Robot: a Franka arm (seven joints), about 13 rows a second.
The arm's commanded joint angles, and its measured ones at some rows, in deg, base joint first. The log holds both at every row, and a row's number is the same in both.
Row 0, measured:
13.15, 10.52, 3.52, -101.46, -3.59, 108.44, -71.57
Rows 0 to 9, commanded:
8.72, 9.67, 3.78, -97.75, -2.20, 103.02, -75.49
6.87, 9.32, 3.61, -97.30, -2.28, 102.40, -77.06
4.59, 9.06, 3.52, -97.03, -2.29, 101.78, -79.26
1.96, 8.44, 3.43, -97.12, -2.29, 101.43, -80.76
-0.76, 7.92, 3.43, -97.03, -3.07, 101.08, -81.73
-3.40, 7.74, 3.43, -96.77, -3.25, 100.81, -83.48
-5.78, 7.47, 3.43, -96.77, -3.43, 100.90, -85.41
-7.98, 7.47, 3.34, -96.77, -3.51, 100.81, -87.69
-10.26, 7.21, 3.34, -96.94, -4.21, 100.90, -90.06
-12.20, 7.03, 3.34, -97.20, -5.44, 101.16, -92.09
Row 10, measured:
-8.96, 8.03, 2.73, -96.99, -4.04, 102.13, -88.37
